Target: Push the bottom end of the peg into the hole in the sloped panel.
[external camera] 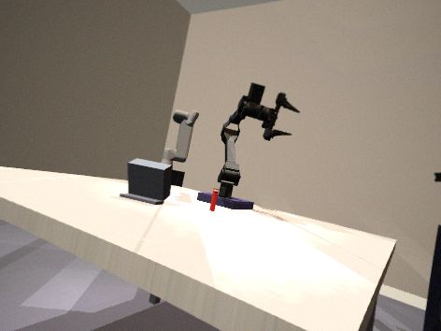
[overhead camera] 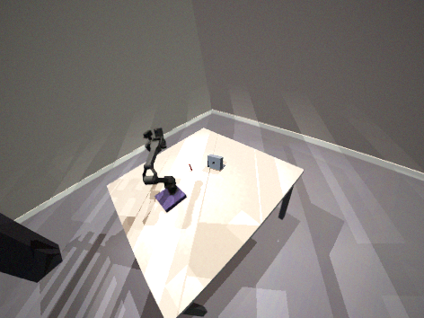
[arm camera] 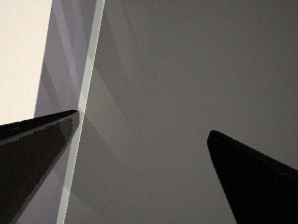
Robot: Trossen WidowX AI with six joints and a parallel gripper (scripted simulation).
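Right now the red peg is 33 cm below my gripper tip, 20 cm to the right of it and 18 cm ahead of it. Round my gripper tip: sloped panel (38 cm to the right, 33 cm ahead, 31 cm below).
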